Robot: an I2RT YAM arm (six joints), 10 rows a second.
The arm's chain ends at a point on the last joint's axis. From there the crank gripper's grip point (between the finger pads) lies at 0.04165 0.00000 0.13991 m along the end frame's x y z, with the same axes.
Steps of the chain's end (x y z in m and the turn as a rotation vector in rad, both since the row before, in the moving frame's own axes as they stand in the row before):
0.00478 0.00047 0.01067 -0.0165 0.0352 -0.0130
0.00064 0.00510 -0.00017 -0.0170 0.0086 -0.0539
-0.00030 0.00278 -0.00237 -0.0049 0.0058 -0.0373
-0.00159 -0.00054 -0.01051 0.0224 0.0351 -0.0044
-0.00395 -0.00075 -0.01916 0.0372 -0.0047 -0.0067
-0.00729 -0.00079 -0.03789 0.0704 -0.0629 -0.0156
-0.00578 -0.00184 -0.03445 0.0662 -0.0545 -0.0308
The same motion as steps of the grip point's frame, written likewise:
0.00969 0.00219 0.00910 -0.0165 0.0352 -0.0130
0.00184 0.00520 -0.00053 -0.0170 0.0086 -0.0539
0.00049 0.00190 -0.00261 -0.0049 0.0058 -0.0373
0.00329 -0.00385 -0.01209 0.0224 0.0351 -0.0044
-0.00463 -0.00623 -0.01907 0.0372 -0.0047 -0.0067
-0.01624 -0.01130 -0.03592 0.0704 -0.0629 -0.0156
-0.01362 -0.01233 -0.03274 0.0662 -0.0545 -0.0308

